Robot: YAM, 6 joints.
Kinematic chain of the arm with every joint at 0, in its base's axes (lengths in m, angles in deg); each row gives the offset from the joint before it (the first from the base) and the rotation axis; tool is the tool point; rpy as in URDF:
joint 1: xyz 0 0 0.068 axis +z
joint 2: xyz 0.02 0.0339 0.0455 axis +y
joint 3: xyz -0.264 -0.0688 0 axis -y
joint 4: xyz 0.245 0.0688 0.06 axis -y
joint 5: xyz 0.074 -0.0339 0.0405 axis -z
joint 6: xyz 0.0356 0 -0.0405 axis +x
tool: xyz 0 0 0 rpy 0 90 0
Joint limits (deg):
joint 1: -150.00..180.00
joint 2: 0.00..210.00
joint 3: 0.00..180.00
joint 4: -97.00..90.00
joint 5: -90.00..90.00
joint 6: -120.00..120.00
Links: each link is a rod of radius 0.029 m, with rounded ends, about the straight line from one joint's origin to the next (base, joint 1, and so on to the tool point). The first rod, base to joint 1, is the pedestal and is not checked.
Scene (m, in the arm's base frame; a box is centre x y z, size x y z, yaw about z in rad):
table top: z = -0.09
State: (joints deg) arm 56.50 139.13 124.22 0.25 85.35 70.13
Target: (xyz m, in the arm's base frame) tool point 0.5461 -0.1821 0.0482
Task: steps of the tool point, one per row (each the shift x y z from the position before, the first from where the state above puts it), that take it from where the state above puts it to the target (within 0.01 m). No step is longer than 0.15 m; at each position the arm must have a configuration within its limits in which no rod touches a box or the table.
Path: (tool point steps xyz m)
1: 0.1064 -0.0869 -0.0412
2: 0.0806 -0.1144 -0.0422
3: 0.0475 -0.1338 -0.0430
4: 0.0097 -0.1426 -0.0434
5: -0.0292 -0.1403 -0.0437

